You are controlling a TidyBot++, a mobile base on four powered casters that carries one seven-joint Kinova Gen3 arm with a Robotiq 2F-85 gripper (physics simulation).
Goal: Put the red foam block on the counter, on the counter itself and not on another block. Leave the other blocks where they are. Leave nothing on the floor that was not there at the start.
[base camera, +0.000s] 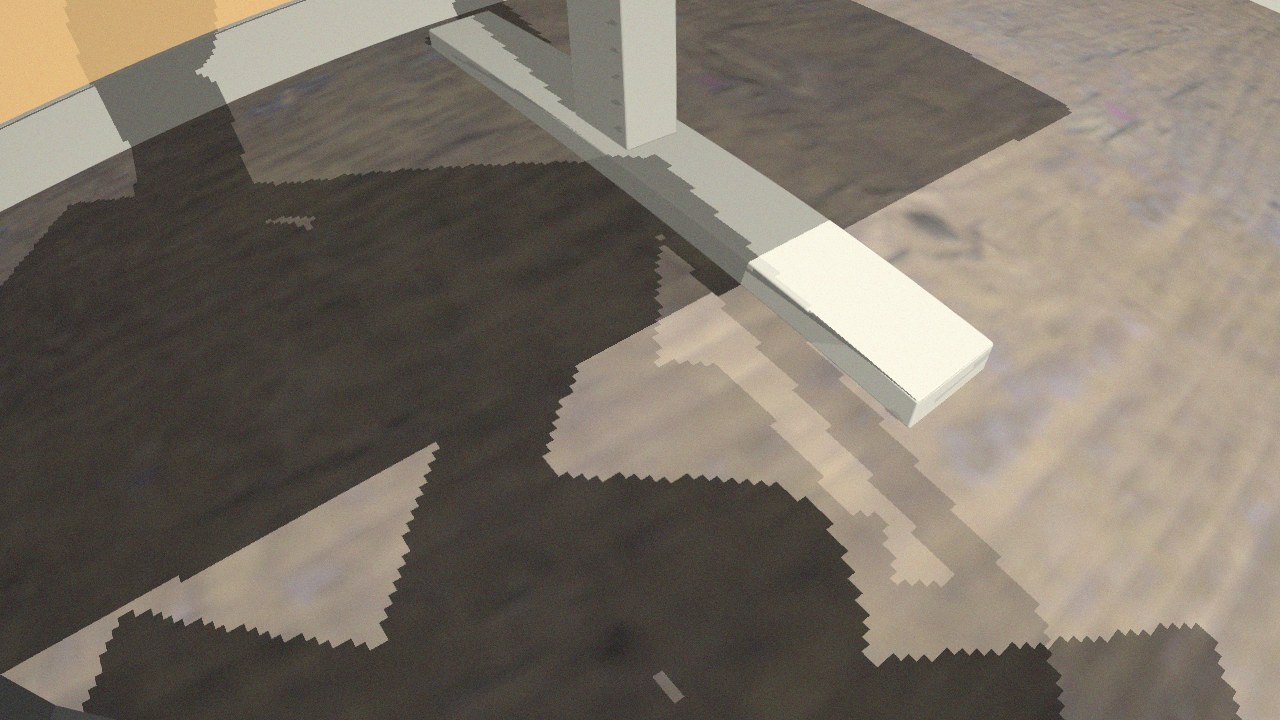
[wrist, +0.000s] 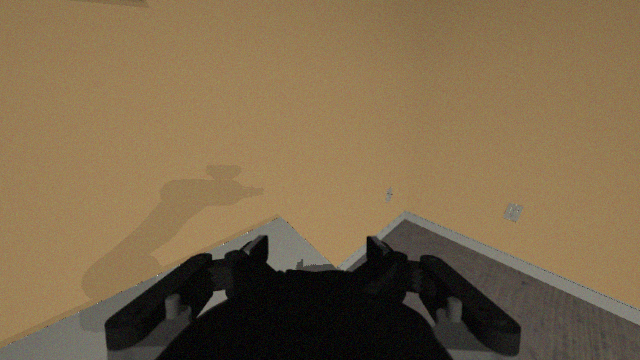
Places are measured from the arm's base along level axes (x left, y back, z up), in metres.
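Where they show: gripper, fingertip midpoint: (wrist: 317, 246).
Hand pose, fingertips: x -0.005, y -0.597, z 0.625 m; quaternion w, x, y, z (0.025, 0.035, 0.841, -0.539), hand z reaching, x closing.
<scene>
After its pixels a point has its place.
My gripper (wrist: 317, 246) {x -0.005, y -0.597, z 0.625 m} is open in the wrist view, with its two dark fingers well apart and no block between them. The gripper does not show in the base camera view. The red foam block does not show in either view, and neither do the other blocks. I cannot make out the wooden-topped counter in either view.
An orange wall (base camera: 42, 53) {x 0.671, y -0.747, z -0.255 m} (wrist: 320, 110) {x -0.032, y -1.295, z 0.686 m} with a pale baseboard (base camera: 304, 40) {x 0.436, y -0.914, z -0.358 m} (wrist: 545, 272) {x -1.352, y -1.133, z -0.322 m} stands ahead. A white T-shaped leg has its post (base camera: 649, 71) {x 0.018, y -0.645, z -0.306 m} on a long foot (base camera: 881, 304) on the floor (base camera: 1118, 501) {x -0.267, y -0.317, z -0.396 m} (wrist: 560, 320) {x -1.219, y -0.909, z -0.396 m}. A grey flat surface (wrist: 278, 240) {x 0.145, y -0.933, z 0.324 m} lies at lower left.
</scene>
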